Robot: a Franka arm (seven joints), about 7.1 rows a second.
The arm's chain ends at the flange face. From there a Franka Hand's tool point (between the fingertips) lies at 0.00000 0.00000 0.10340 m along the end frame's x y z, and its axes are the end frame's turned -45 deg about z.
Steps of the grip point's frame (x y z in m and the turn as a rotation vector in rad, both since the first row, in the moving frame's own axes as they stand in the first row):
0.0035 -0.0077 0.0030 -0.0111 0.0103 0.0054
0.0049 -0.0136 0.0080 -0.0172 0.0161 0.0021
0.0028 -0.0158 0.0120 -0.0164 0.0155 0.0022
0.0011 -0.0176 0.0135 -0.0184 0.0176 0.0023
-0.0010 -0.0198 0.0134 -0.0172 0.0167 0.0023
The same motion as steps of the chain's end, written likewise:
-0.0045 -0.0080 0.0030 -0.0006 0.0151 0.0054
-0.0086 -0.0132 0.0080 -0.0008 0.0235 0.0021
-0.0115 -0.0132 0.0120 -0.0006 0.0226 0.0022
-0.0143 -0.0133 0.0135 -0.0006 0.0255 0.0023
-0.0172 -0.0133 0.0134 -0.0004 0.0240 0.0023

